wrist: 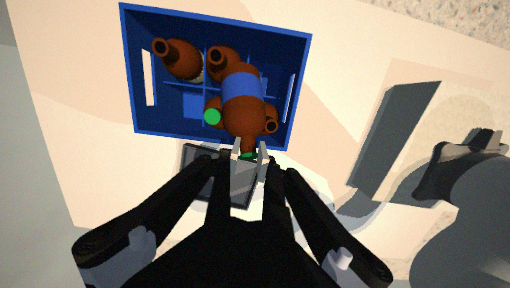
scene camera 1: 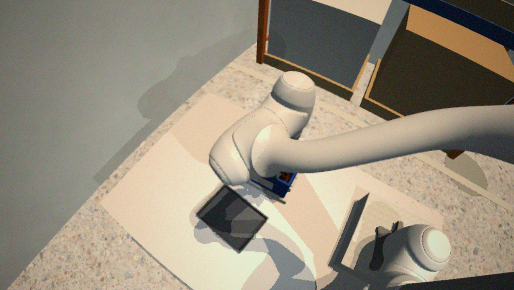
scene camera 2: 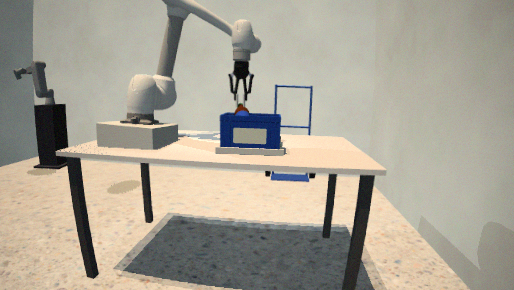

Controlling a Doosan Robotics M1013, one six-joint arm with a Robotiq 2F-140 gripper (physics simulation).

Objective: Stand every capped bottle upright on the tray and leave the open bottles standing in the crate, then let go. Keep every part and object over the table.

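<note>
My gripper is shut on the neck of a capped brown bottle, just below or at its green cap. This bottle has a blue label and lies tilted across the top of the blue crate, over other bottles. A second capped bottle shows its green cap in the crate. Three open brown bottles are in the crate, the last two partly hidden. The dark tray is beside the crate; the gripper partly hides it in the wrist view.
A long dark grey block stands near the arm's base. A low pale edge shows below the crate. A blue trolley stands behind the table. The arm hides part of the crate in scene camera 1.
</note>
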